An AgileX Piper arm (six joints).
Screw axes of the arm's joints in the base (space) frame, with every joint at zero. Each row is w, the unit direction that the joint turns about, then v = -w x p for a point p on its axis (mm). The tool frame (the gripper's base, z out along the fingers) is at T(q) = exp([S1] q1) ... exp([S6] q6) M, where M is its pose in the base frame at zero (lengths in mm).
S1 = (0, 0, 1, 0, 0, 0)
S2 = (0, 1, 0, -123, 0, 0)
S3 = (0, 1, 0, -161.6, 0, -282.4)
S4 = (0.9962, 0, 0.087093, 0, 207.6, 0)
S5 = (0, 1, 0, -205.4, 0, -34.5)
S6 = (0.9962, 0, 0.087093, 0, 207.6, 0)
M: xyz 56.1 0 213.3 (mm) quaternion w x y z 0.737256 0 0.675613 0
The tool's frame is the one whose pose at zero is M.
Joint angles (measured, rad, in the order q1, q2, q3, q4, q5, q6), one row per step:
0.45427 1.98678 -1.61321 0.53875 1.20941 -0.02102
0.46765 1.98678 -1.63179 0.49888 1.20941 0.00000
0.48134 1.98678 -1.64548 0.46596 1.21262 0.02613
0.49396 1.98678 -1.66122 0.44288 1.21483 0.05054
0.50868 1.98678 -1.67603 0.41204 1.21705 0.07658
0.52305 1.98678 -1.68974 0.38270 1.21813 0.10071
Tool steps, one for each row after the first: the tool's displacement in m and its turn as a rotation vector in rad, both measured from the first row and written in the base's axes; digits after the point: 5 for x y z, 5 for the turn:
0.00009 0.00284 0.00318 -0.02820 -0.02386 0.00583
-0.00088 0.00590 0.00545 -0.05347 -0.03620 0.00627
-0.00157 0.00943 0.00871 -0.06850 -0.04820 0.00339
-0.00266 0.01304 0.01151 -0.09015 -0.06300 0.00238
-0.00375 0.01661 0.01416 -0.10991 -0.07865 0.00119

